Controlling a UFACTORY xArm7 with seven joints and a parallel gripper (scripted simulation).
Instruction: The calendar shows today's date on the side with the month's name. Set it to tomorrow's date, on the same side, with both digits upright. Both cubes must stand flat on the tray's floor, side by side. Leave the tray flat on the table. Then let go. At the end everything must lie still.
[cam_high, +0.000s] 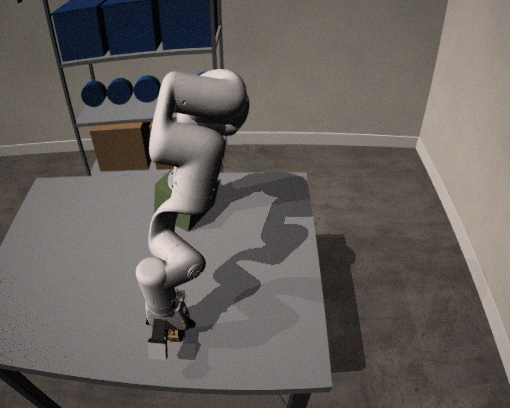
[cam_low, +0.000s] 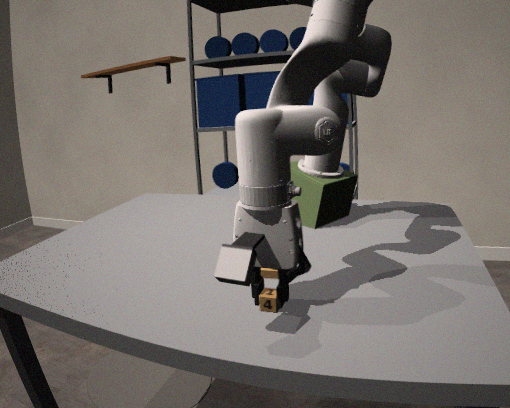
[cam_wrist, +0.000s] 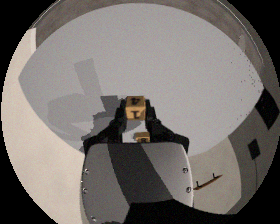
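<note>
The cube is 10 mm below my hand. Round my hand: wooden calendar tray: 130 mm behind, 10 mm to the right, 20 mm below.
</note>
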